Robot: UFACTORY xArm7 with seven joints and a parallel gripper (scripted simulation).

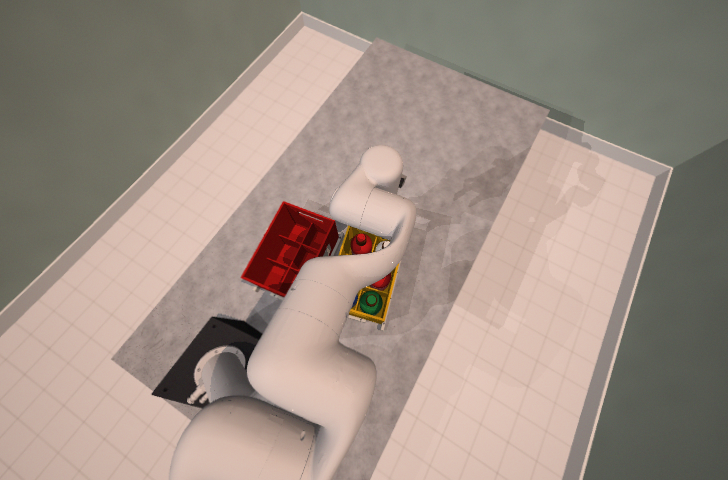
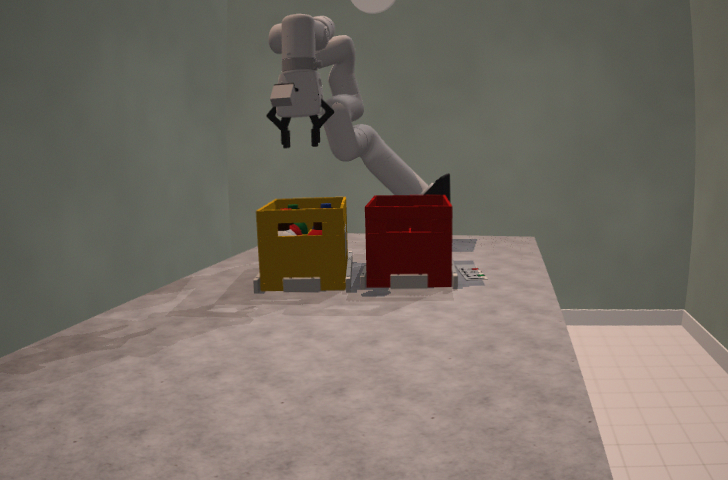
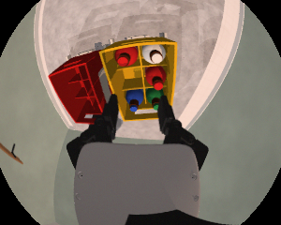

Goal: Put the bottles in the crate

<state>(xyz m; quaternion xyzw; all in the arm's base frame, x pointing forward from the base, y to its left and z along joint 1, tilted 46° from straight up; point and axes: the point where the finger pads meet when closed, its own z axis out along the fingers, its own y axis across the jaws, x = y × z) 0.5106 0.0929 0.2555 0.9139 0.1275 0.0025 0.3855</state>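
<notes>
Now: hand 24 cm above the green-labelled bottle, 13 cm past it and 10 cm to the left of it. The rest, counted from my hand: blue bottle 24 cm below, 16 cm behind, 2 cm to the right; then white bottle 24 cm below, 4 cm to the right, 3 cm ahead; then yellow crate 24 cm below, 7 cm behind, 3 cm to the right.
</notes>
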